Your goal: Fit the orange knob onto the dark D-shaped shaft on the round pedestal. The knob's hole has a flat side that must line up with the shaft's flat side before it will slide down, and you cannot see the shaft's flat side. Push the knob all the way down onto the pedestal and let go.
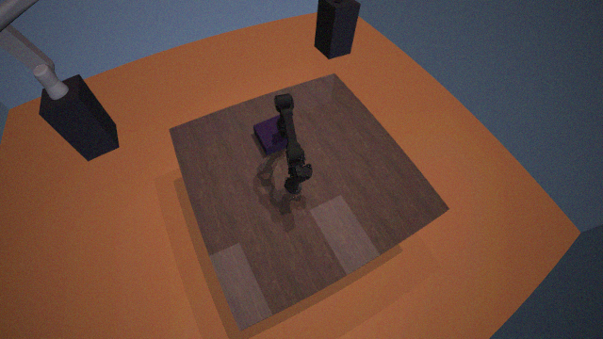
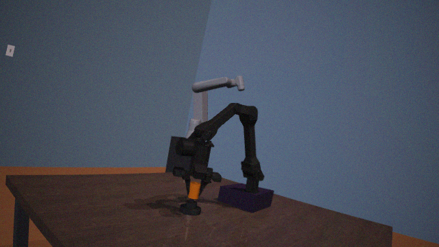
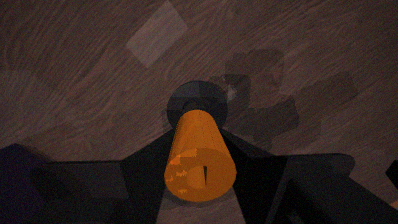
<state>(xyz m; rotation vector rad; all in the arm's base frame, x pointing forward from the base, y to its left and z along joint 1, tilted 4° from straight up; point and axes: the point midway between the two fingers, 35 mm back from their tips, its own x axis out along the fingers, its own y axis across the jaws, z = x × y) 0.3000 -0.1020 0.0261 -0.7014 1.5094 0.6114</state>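
My gripper tip is now 20 mm below the orange knob. Round my gripper tip: pedestal (40 mm below).
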